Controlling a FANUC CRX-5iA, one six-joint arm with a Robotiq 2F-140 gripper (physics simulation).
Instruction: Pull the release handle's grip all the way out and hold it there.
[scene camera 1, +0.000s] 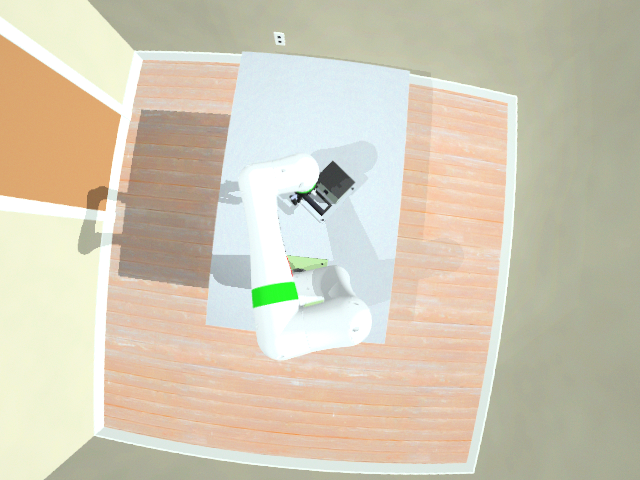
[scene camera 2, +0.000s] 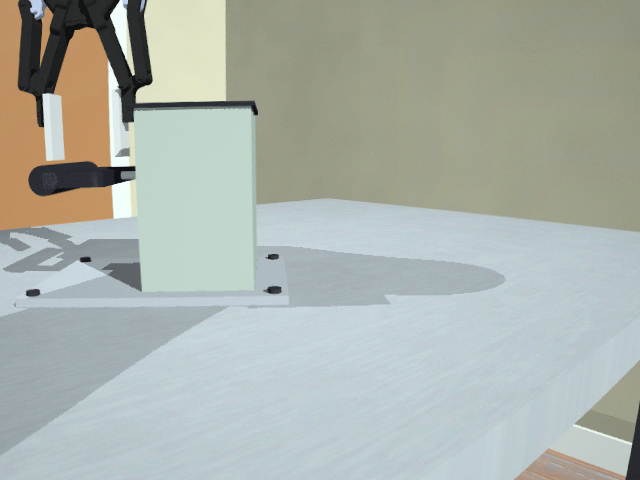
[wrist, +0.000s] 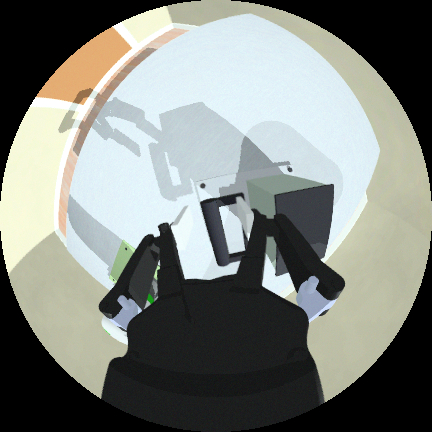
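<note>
The release handle's grip (scene camera 1: 315, 203) (scene camera 2: 62, 178) (wrist: 215, 234) is a dark horizontal bar. Side arms join it to a pale green housing (scene camera 1: 342, 189) (scene camera 2: 196, 201) (wrist: 262, 192) with a dark top, leaving an opening between grip and housing. My gripper (scene camera 2: 88, 155) (wrist: 213, 210) is open, with nothing between its fingers, and points down just above the grip. In the wrist view one pale fingertip is on the grip's outer side and the other over the handle's opening. In scene camera 2 the housing partly hides one finger. The arm hides much of the gripper in scene camera 1.
The housing stands on a bolted pale base plate (scene camera 2: 155, 301) on the light table (scene camera 1: 320, 103) (scene camera 2: 361, 361) (wrist: 225, 65). A green plate (scene camera 1: 310, 262) (wrist: 120, 260) lies near the arm's base. The white arm (scene camera 1: 263, 232) reaches over the table.
</note>
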